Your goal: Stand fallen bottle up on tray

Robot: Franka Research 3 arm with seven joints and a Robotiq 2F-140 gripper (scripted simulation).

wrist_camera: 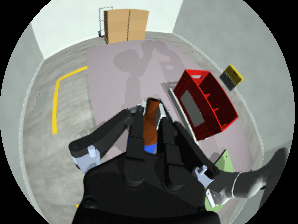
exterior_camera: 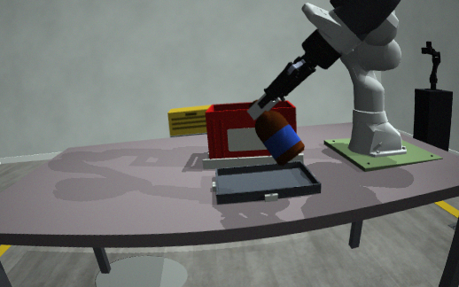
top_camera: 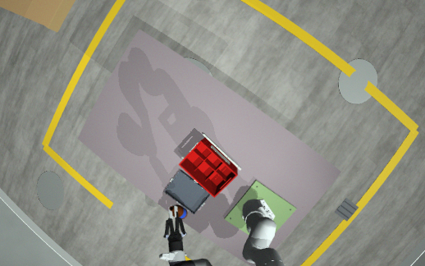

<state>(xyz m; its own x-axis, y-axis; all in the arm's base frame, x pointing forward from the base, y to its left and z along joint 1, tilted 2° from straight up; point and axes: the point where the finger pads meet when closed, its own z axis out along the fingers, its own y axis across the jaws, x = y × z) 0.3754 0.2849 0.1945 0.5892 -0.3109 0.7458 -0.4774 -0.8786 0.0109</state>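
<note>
Now: the glass bottle 20 mm behind my hand, 10 mm to the left of it and 50 mm below it. Round my hand: tray: 10 mm ahead, 60 mm to the right, 200 mm below; then red crate: 40 mm ahead, 310 mm to the right, 130 mm below.
</note>
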